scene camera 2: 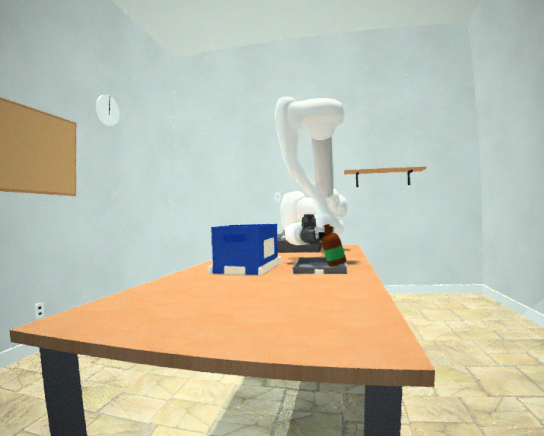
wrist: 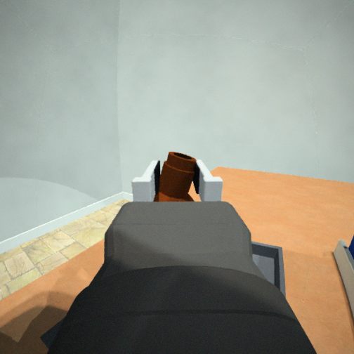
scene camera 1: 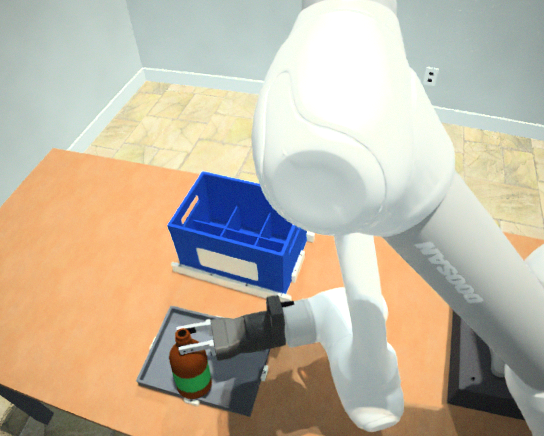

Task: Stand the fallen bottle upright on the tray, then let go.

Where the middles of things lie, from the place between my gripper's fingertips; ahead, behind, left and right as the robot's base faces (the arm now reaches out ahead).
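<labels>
I consider the brown bottle (scene camera 1: 191,372): my hand is 6 cm above it, 1 cm past it and 2 cm to the right of it.
</labels>
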